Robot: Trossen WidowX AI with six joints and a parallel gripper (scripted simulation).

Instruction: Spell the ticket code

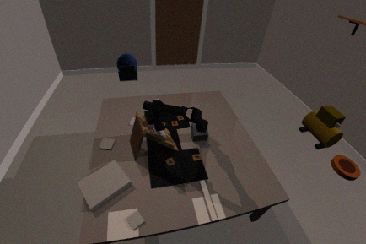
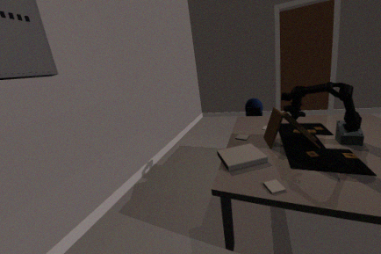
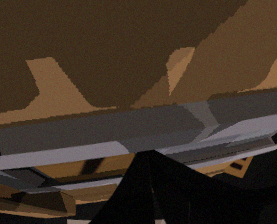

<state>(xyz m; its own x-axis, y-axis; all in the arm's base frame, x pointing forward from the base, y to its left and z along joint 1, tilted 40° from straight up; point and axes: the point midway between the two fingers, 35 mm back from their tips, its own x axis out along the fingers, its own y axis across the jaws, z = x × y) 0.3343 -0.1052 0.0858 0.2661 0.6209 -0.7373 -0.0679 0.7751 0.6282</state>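
My gripper tip is 210 mm past the tan letter tile, 170 mm to the left of it and 160 mm above it. Also, from my gripper tip: black mat (150 mm behind, 160 mm below); white ticket (50 mm behind, 20 mm to the right, 70 mm below); pad (380 mm ahead, 90 mm to the right, 160 mm below).
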